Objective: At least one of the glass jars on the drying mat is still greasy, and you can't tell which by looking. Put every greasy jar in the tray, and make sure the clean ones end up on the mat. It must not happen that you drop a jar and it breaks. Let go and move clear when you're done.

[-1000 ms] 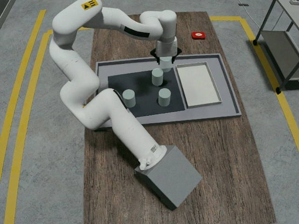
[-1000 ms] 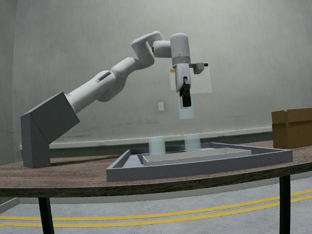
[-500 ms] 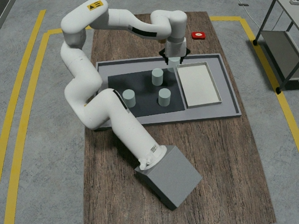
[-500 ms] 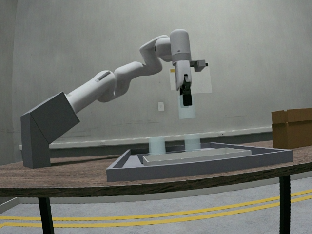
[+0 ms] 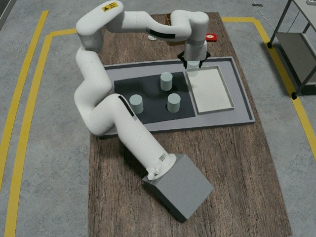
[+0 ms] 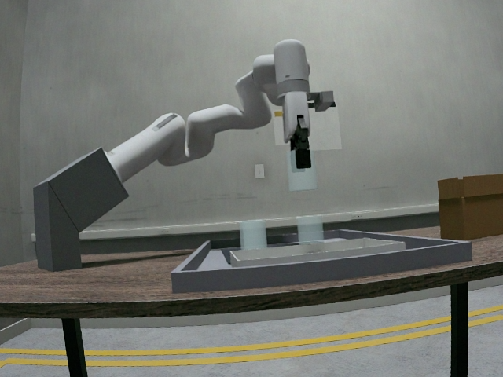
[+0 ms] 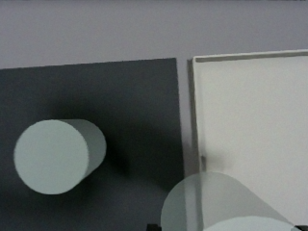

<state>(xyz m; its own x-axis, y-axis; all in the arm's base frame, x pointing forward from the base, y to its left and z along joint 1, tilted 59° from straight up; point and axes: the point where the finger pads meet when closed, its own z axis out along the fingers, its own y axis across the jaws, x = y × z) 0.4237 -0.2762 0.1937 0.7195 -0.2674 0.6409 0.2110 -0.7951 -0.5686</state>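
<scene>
The white tray is 20 cm below my hand, 11 cm to the right of it and 2 cm ahead of it. Also, from my hand: cardboard box: 42 cm ahead, 14 cm to the left, 14 cm below; then grey base: 21 cm below, 8 cm to the left, 4 cm behind; then dark drying mat: 21 cm below, 19 cm to the left, 9 cm behind.
</scene>
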